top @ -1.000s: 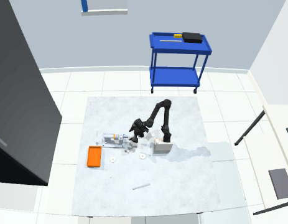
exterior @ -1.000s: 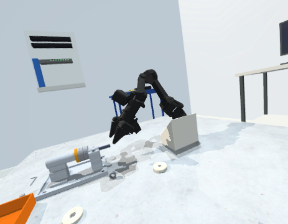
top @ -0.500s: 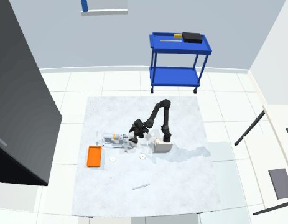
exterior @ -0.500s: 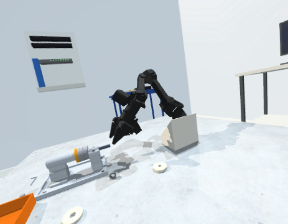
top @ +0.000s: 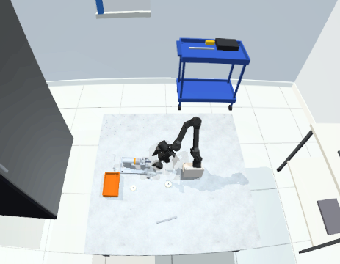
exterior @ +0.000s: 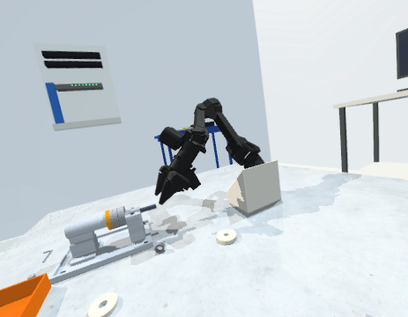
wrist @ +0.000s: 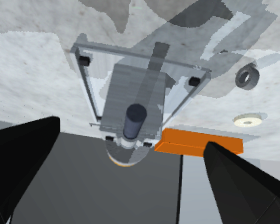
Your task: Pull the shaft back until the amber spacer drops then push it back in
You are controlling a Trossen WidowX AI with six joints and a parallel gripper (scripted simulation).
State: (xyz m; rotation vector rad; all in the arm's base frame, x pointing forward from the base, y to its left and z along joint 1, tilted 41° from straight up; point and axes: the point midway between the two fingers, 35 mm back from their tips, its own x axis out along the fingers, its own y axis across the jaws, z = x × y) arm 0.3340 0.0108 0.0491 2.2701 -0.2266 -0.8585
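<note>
The grey spacer lies 12 cm ahead of my gripper tip, 1 cm to the left of it and 2 cm below it. From my gripper tip the other things lie so: amber spacer (14 cm ahead, 1 cm to the left, 2 cm below); then orange tray (31 cm ahead, 21 cm to the left, 9 cm below).
</note>
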